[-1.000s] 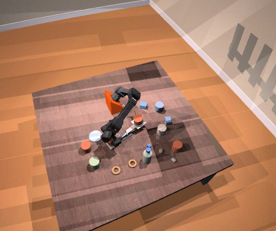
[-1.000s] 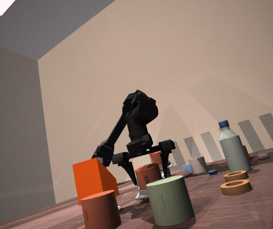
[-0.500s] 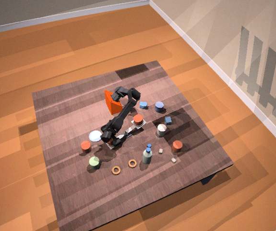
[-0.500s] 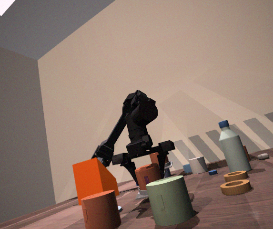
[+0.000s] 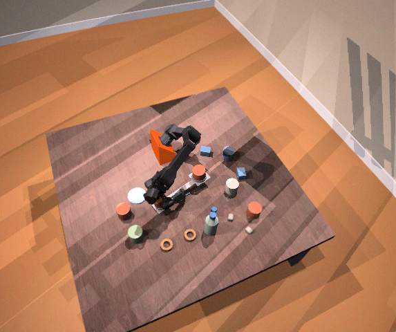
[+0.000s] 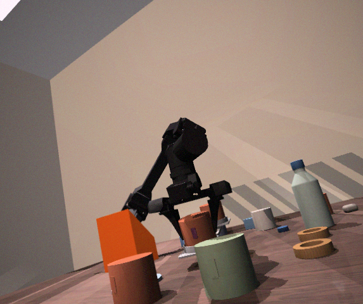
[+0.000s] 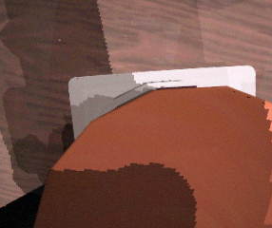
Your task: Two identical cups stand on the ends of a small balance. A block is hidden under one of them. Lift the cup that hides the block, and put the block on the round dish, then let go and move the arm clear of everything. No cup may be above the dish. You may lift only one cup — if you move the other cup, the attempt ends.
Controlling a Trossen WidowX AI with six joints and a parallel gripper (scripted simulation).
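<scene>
The pale blue round dish is 120 mm behind my gripper tip, 90 mm to the right of it and 60 mm below it. The rest, counted from my gripper tip: white cylinder: 70 mm ahead, 420 mm to the left, 20 mm below; green cylinder: 110 mm ahead, 190 mm to the right, 20 mm below; grey block: 10 mm below.
</scene>
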